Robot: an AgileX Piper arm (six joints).
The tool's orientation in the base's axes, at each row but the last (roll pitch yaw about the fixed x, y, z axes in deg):
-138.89 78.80 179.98
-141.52 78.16 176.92
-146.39 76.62 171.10
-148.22 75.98 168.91
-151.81 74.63 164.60
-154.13 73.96 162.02
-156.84 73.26 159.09
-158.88 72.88 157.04
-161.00 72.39 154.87
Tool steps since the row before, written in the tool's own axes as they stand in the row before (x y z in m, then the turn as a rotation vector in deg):
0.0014 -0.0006 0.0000 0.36 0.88 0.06
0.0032 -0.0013 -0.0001 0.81 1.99 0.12
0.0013 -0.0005 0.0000 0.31 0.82 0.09
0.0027 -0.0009 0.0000 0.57 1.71 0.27
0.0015 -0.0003 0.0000 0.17 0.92 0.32
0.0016 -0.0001 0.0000 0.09 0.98 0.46
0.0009 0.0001 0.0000 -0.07 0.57 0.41
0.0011 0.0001 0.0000 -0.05 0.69 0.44
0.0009 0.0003 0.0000 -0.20 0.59 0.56
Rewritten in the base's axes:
-0.0007 -0.0005 -0.0013 0.54 0.62 -0.47
-0.0016 -0.0009 -0.0029 1.22 1.42 -1.07
-0.0006 -0.0003 -0.0012 0.54 0.56 -0.42
-0.0012 -0.0005 -0.0025 1.19 1.10 -0.83
-0.0006 -0.0001 -0.0014 0.80 0.46 -0.35
-0.0005 0.0001 -0.0015 0.96 0.41 -0.32
-0.0002 0.0002 -0.0009 0.69 0.13 -0.11
-0.0002 0.0002 -0.0011 0.78 0.20 -0.15
0.0000 0.0003 -0.0009 0.84 0.02 -0.03

